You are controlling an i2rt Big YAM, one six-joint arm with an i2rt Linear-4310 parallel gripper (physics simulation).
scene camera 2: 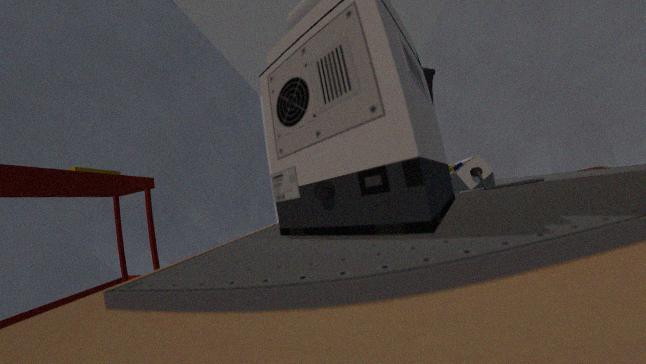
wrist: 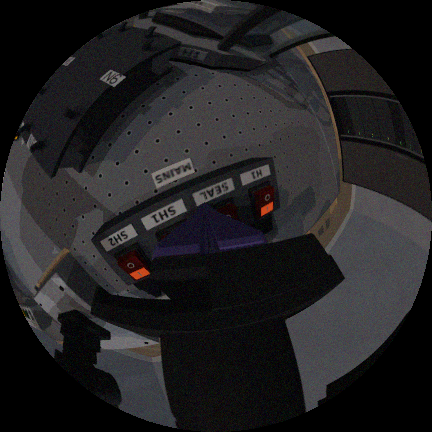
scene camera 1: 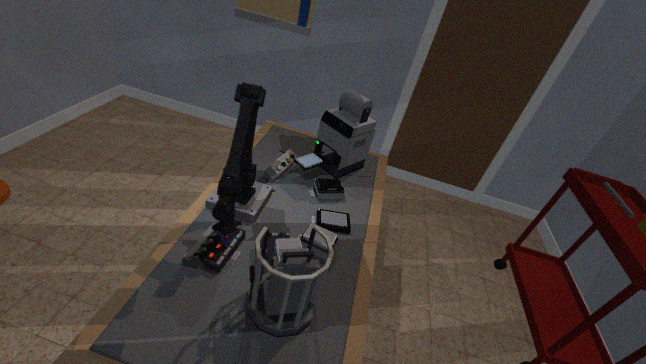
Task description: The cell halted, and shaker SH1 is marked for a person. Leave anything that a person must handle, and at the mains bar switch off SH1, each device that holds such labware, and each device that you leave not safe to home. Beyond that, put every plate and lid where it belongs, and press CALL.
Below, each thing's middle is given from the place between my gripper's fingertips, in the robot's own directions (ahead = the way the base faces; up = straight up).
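Scene:
Round plate hotel (scene camera 1: 282, 299): relative to my hand, 0.13 m to the right, 0.29 m ahead, 0.13 m above.

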